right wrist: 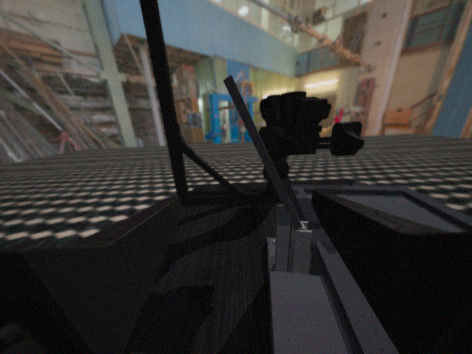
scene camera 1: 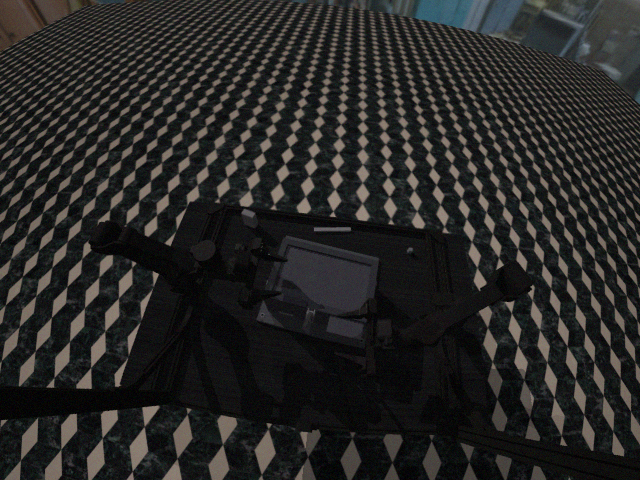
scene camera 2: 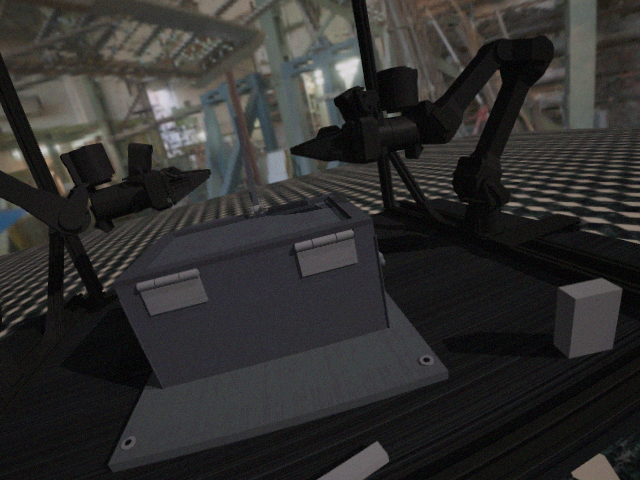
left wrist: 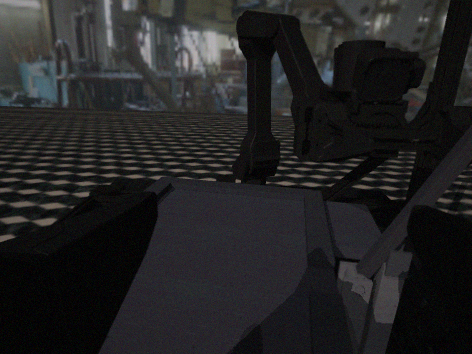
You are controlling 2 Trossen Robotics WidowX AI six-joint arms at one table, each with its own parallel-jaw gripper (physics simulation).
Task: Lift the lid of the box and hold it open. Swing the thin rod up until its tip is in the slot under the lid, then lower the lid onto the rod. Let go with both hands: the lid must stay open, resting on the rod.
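Places are measured from the left arm's base along level axes (x ahead, y left, z up), in millimetres.
Pixels of known places: left gripper, fingertip midpoint: (right wrist: 330, 145) (scene camera 1: 284, 276) (scene camera 2: 296, 151) (left wrist: 281, 210); right gripper, fingertip midpoint: (right wrist: 245, 199) (scene camera 1: 335, 334) (scene camera 2: 209, 172) (left wrist: 429, 148); left arm's base, link origin: (right wrist: 274, 191) (scene camera 1: 189, 288) (scene camera 2: 484, 230).
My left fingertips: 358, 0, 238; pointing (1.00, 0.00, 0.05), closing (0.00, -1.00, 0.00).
Observation:
For each thing: its top centre in the pictures, then the offset to it from my left fingertips, as dx, dy, dz. "pt": a spot on its surface instead. Level surfaces: height alone.
- grey baseplate, surface spot: (scene camera 2: 270, 400) pt +138, +212, -245
- black mat, surface height: dz -258
- white strip, top centre: (scene camera 1: 332, 229) +125, +326, -247
- small grey block, top centre: (scene camera 2: 589, 288) (scene camera 1: 248, 213) -205, +309, -181
- pole, surface spot: (scene camera 2: 366, 48) pt -322, -341, +207
A grey box (scene camera 2: 261, 295) stands on a grey baseplate (scene camera 2: 270, 400), with two hinges at its back. Its lid (scene camera 1: 328, 281) (scene camera 2: 237, 235) (left wrist: 227, 246) lies down on the box. The thin rod (scene camera 2: 242, 133) (right wrist: 256, 144) (left wrist: 385, 242) rises at a slant from its pivot at the box's front edge. My left gripper (scene camera 1: 270, 277) (scene camera 2: 299, 149) (left wrist: 239, 221) is open and empty, just above the lid's left side. My right gripper (scene camera 1: 366, 330) (scene camera 2: 201, 175) (right wrist: 245, 200) is open and empty at the box's front right corner. The rod's foot shows between its fingers, untouched.
The box stands on a black mat (scene camera 1: 413, 248) on a checkered floor. A white strip (scene camera 1: 332, 230) (scene camera 2: 361, 464) and a small grey block (scene camera 1: 249, 218) lie on the mat behind the box. A black stand pole (scene camera 2: 366, 48) (right wrist: 161, 88) rises beside the left arm.

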